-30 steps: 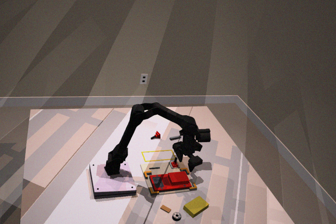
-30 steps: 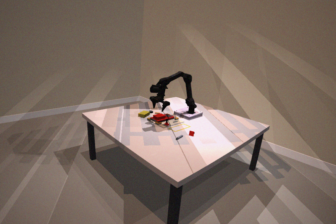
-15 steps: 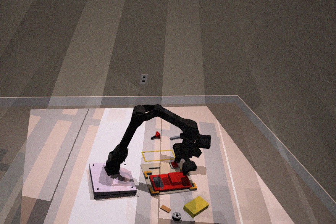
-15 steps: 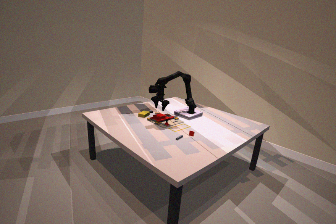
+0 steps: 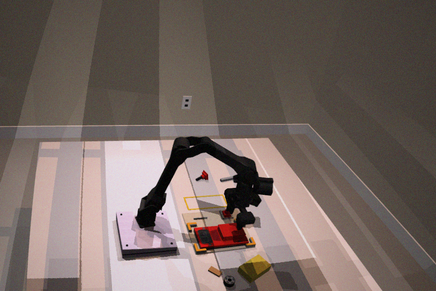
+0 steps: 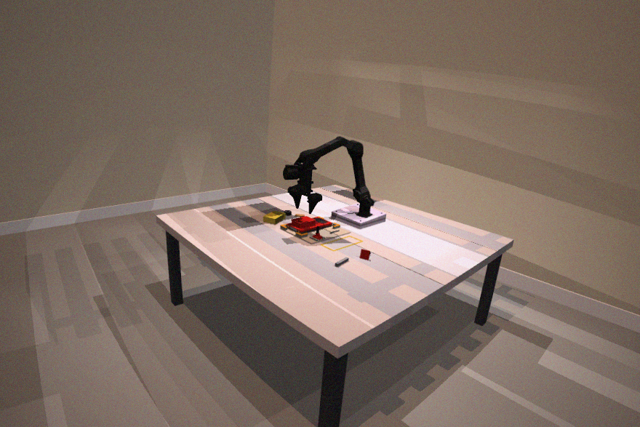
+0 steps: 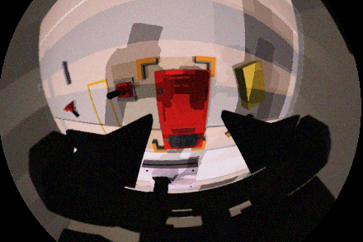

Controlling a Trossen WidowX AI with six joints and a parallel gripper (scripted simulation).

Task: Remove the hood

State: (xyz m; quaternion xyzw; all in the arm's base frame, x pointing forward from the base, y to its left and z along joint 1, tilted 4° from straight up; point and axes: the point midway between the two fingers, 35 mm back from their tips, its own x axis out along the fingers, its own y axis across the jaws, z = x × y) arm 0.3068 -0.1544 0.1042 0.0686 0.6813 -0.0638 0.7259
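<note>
My gripper tip is 50 mm above the hood. Also, from my gripper tip: dark ring (120 mm behind, 200 mm to the right, 80 mm below); yellow block (180 mm to the right, 80 mm below); brown chip (150 mm behind, 140 mm to the right, 90 mm below).
</note>
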